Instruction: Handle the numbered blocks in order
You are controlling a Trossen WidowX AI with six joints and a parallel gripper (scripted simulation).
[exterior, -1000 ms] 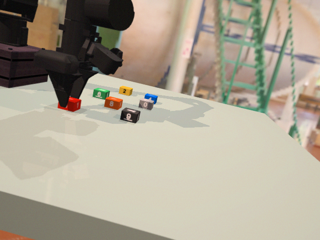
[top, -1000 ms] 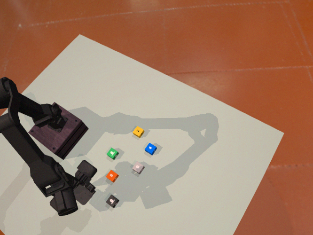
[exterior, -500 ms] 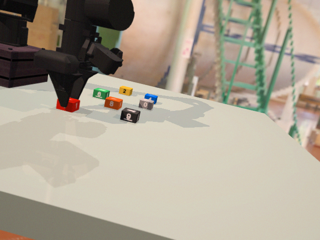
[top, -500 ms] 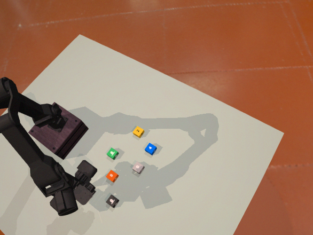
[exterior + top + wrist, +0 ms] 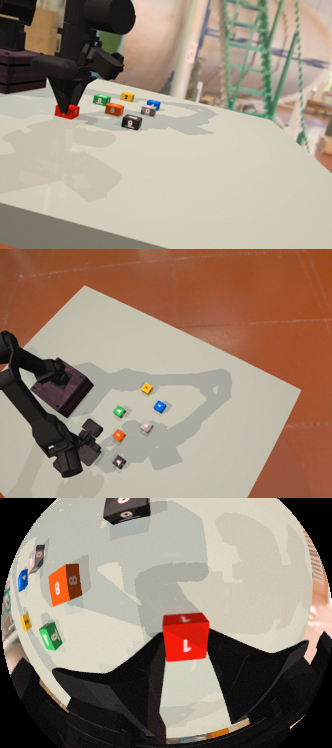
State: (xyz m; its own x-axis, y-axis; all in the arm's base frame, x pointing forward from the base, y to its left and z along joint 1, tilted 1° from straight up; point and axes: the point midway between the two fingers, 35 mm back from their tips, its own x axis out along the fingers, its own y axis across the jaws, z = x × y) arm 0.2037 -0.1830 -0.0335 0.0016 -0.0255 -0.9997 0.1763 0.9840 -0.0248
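Right now my gripper tip is right at the red block. Also, from my gripper tip: green block: 17 cm to the left, 4 cm ahead; then black block: 12 cm ahead, 1 cm to the left; then orange block: 9 cm to the left, 8 cm ahead.
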